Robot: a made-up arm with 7 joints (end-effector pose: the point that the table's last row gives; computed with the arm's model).
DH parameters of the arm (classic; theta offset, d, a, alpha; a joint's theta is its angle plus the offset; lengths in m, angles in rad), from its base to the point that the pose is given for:
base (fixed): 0 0 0 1.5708
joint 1: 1.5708 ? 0 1.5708
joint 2: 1.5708 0 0 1.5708
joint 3: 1.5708 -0.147 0 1.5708
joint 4: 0 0 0 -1.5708
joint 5: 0 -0.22 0 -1.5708
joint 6: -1.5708 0 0 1.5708
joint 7: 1.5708 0 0 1.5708
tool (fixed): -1.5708 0 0 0
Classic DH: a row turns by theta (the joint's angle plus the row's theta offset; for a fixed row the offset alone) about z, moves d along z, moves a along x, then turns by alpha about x.
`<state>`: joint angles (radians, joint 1 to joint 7).
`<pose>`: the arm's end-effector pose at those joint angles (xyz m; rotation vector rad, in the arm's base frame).
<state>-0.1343 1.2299 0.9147 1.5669 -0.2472 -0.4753 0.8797</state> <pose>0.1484 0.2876 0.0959 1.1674 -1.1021 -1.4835</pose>
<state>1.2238 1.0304 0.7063 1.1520 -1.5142 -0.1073 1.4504</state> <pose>0.0612 0.3599 0.1405 0.9915 -0.5982 -0.2983</pose>
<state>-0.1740 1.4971 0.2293 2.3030 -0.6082 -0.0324 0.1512</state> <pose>0.1633 0.0927 0.0089 1.3760 -1.4715 -2.1001</pose>
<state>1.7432 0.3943 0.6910 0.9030 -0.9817 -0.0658 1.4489</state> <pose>0.1931 0.3005 0.1688 0.3671 -1.8095 -0.8294</pose>
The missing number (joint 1, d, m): -0.09
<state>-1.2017 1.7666 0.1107 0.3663 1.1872 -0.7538 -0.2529</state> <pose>0.1002 0.4340 -0.0452 1.3845 -1.0485 -0.5880</pose>
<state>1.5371 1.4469 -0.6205 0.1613 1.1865 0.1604 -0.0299</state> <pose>0.0663 0.4488 0.0265 0.6508 -1.6010 1.4038</pose>
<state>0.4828 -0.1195 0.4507 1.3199 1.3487 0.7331 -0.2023</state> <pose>0.2680 0.1581 -0.0980 -1.2933 -0.9572 0.9509</pose>
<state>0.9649 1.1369 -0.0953 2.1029 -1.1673 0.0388 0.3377</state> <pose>0.1332 0.1145 0.1373 2.5994 -1.2769 -1.1157</pose>
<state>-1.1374 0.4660 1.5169 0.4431 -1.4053 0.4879 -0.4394</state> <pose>-0.2398 0.3295 -0.1166 1.3334 1.4087 -0.5457</pose>
